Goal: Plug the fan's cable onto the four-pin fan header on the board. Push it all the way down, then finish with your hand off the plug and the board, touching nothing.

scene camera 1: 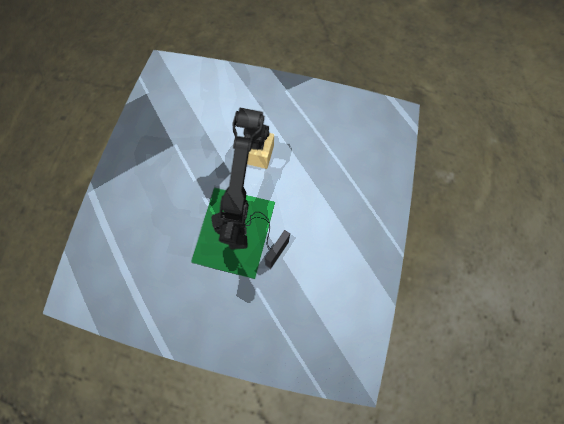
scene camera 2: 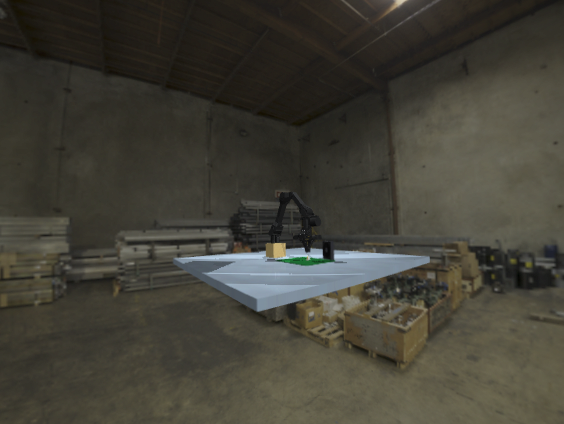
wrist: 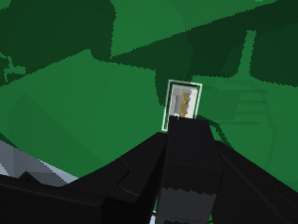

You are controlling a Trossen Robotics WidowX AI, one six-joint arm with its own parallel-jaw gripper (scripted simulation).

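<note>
In the pictures: the gripper, a board.
</note>
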